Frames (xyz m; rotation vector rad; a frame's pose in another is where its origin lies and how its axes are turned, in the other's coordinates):
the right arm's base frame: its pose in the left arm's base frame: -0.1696 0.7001 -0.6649 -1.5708 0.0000 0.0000
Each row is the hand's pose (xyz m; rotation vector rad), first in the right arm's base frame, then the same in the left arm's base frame.
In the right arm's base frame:
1: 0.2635 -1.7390 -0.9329 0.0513 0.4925 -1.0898
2: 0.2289 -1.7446 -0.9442 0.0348 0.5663 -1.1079
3: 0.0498 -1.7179 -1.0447 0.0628 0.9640 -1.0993
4: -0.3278 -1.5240 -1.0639 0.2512 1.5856 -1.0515
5: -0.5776 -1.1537 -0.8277 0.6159 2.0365 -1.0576
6: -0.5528 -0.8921 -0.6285 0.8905 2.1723 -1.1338
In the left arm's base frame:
1: 0.0939 -0.2328 1.0741 -1.3140 -0.4606 -1.2202
2: 0.0593 -0.2441 1.0797 -1.3127 -0.4182 -1.2927
3: -0.1198 -0.3446 1.0530 -1.1992 -0.1036 -1.5791
4: -0.4974 -0.3638 0.8591 -0.8046 0.3929 -1.9400
5: -0.7472 -0.1276 0.4888 -0.2343 0.6730 -2.1272
6: -0.7224 0.0716 0.2272 0.1159 0.6810 -2.1681

